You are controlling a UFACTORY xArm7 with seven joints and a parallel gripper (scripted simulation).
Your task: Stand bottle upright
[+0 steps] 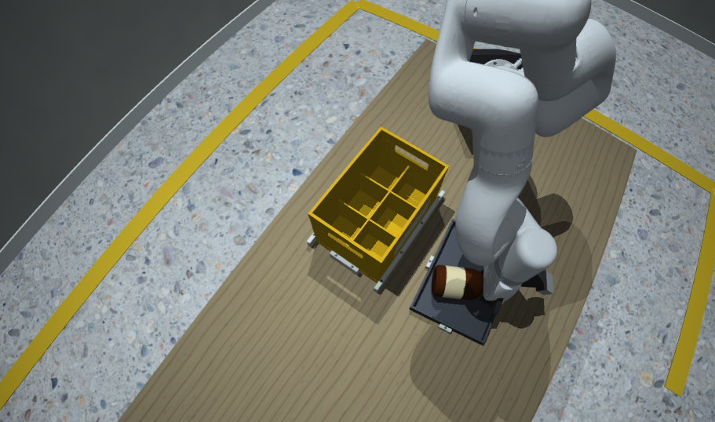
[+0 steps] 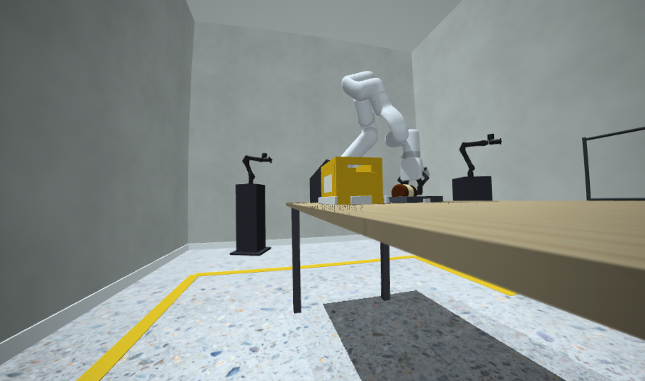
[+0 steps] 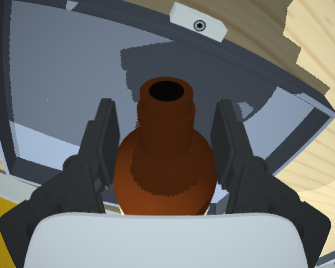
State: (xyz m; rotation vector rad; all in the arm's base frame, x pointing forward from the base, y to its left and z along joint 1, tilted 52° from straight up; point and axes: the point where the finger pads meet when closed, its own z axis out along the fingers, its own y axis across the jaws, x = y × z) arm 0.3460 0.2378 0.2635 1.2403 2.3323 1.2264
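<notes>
The brown bottle is 40 mm ahead of my hand, 30 mm to the right of it and 10 mm below it. The rest, counted from my hand: dark grey tray (40 mm to the right, 40 mm below, 20 mm ahead); yellow crate (300 mm to the right, 100 mm ahead, 40 mm above).
</notes>
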